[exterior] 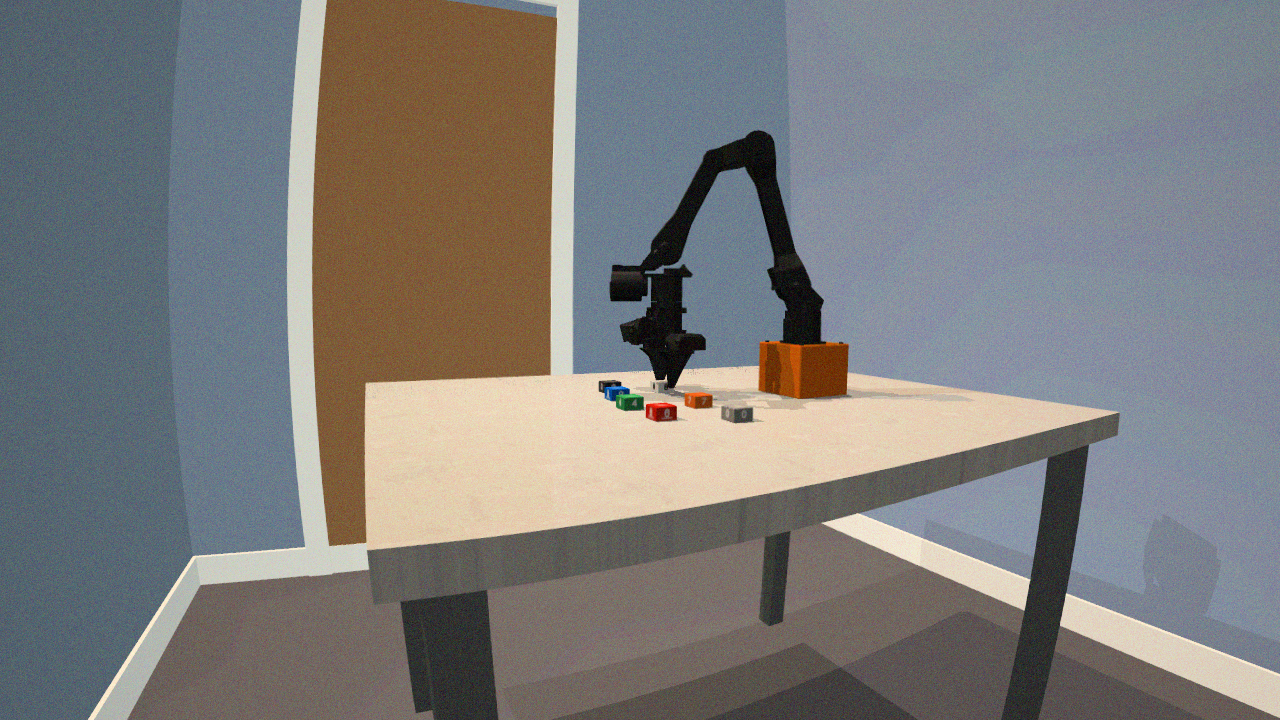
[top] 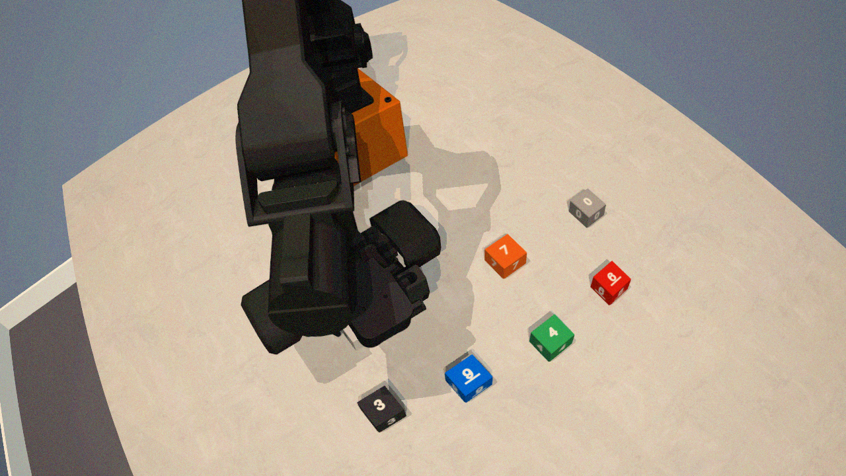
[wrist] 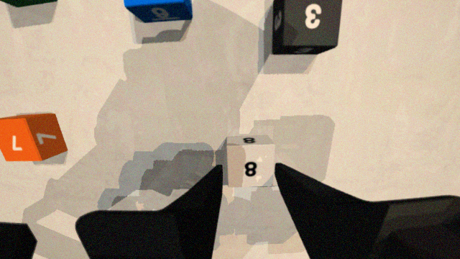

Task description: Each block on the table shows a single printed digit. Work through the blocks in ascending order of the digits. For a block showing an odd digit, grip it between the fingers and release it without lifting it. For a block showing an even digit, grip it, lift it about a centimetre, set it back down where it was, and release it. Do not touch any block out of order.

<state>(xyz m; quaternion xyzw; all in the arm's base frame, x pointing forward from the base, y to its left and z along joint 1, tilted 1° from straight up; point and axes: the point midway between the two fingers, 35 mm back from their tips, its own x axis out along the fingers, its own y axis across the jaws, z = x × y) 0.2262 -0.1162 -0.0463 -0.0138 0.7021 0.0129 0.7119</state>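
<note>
My gripper tip is now 1 cm short of the white block. Also, from my gripper tip: blue 9 block: 12 cm ahead, 6 cm to the left; then black 3 block: 10 cm ahead, 3 cm to the right; then orange 7 block: 2 cm ahead, 17 cm to the left.
</note>
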